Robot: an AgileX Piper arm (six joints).
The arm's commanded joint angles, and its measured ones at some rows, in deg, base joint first. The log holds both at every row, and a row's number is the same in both.
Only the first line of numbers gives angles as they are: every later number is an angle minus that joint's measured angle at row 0.
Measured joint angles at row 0: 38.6, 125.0, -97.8, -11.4, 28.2, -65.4
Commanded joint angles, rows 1 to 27: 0.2, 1.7, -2.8, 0.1, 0.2, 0.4; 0.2, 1.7, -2.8, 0.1, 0.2, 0.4; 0.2, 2.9, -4.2, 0.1, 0.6, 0.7; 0.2, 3.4, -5.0, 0.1, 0.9, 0.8; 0.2, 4.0, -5.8, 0.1, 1.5, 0.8; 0.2, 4.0, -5.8, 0.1, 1.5, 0.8; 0.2, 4.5, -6.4, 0.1, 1.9, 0.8; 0.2, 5.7, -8.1, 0.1, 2.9, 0.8; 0.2, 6.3, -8.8, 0.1, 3.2, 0.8; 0.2, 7.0, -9.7, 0.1, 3.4, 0.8; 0.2, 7.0, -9.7, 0.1, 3.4, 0.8; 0.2, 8.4, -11.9, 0.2, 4.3, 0.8; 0.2, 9.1, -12.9, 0.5, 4.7, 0.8; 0.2, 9.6, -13.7, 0.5, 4.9, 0.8; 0.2, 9.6, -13.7, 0.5, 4.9, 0.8; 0.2, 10.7, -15.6, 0.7, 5.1, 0.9; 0.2, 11.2, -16.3, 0.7, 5.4, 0.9; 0.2, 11.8, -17.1, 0.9, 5.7, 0.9; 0.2, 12.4, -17.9, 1.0, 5.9, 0.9; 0.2, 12.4, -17.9, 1.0, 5.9, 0.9; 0.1, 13.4, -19.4, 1.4, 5.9, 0.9; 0.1, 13.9, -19.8, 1.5, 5.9, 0.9; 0.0, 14.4, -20.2, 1.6, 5.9, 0.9; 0.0, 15.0, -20.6, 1.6, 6.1, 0.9; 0.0, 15.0, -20.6, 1.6, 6.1, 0.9; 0.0, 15.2, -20.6, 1.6, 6.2, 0.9; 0.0, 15.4, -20.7, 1.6, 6.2, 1.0
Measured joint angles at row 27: 0.0, 14.7, -20.1, 1.1, 5.3, 0.3
